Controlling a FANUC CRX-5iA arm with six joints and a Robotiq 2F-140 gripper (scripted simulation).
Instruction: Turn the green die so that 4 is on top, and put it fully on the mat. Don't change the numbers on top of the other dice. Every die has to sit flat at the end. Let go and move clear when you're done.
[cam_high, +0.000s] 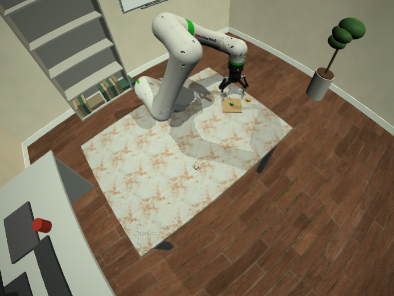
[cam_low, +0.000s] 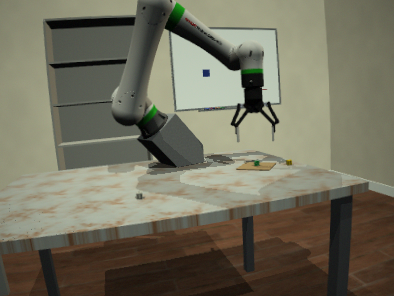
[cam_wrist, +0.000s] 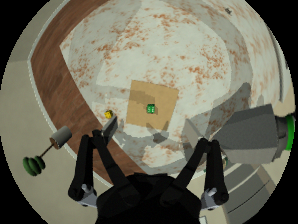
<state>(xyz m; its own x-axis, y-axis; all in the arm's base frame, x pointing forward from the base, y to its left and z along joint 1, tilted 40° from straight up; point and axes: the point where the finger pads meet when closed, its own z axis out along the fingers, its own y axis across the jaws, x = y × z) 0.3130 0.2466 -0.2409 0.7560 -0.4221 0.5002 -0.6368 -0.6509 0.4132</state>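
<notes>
Right now the green die is 10 cm below my hand. The rest, counted from my hand: tan mat (12 cm below); then grey die (15 cm ahead, 54 cm to the right, 11 cm below); then yellow die (7 cm ahead, 12 cm to the left, 11 cm below).
</notes>
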